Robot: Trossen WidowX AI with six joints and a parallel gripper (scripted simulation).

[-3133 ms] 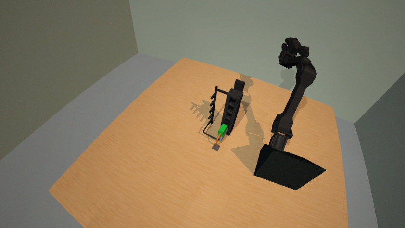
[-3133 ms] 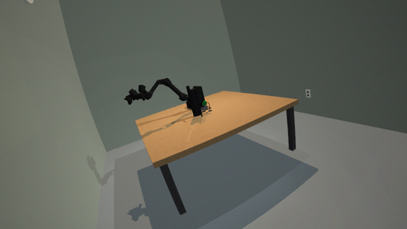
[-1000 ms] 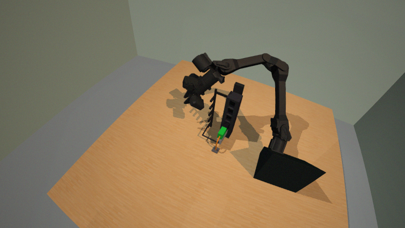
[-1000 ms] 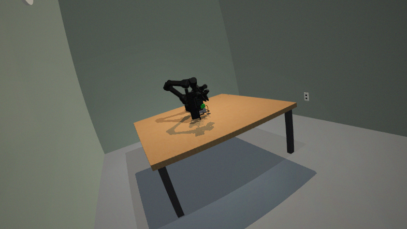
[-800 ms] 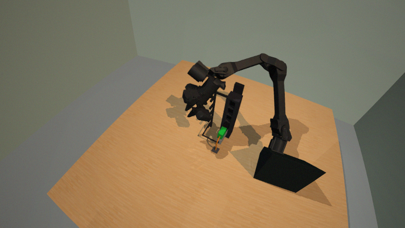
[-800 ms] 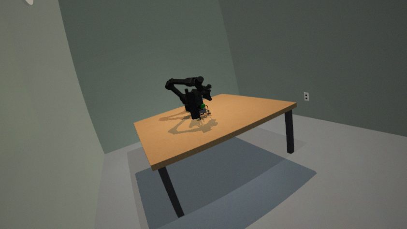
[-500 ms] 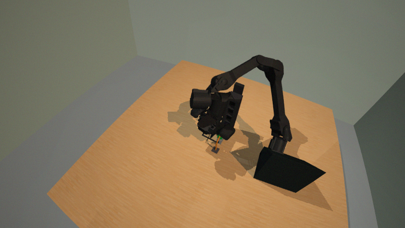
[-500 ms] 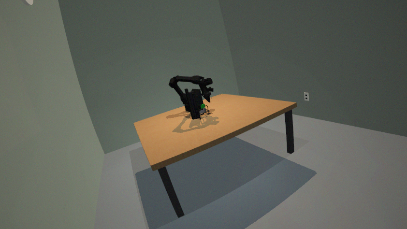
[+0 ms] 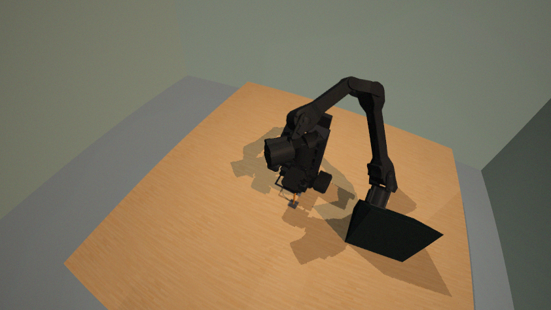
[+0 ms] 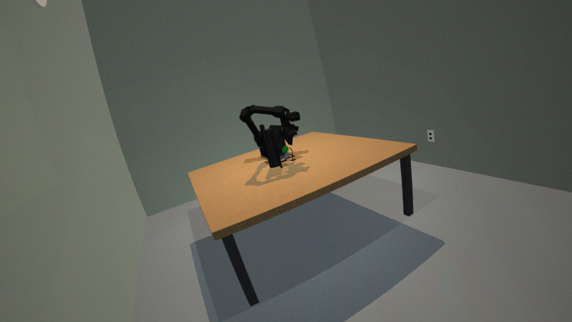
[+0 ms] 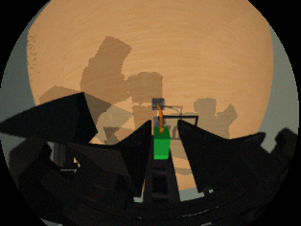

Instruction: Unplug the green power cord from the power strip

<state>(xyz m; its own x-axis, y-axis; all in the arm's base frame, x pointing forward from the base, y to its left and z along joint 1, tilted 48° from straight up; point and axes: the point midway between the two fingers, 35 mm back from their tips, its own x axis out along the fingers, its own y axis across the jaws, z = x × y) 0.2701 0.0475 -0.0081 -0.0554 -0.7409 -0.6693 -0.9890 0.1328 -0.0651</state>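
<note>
The green plug is 1 cm behind my gripper tip, 7 cm to the right of it and 1 cm below it. Also, from my gripper tip: grey block (1 cm to the right, 11 cm below).
</note>
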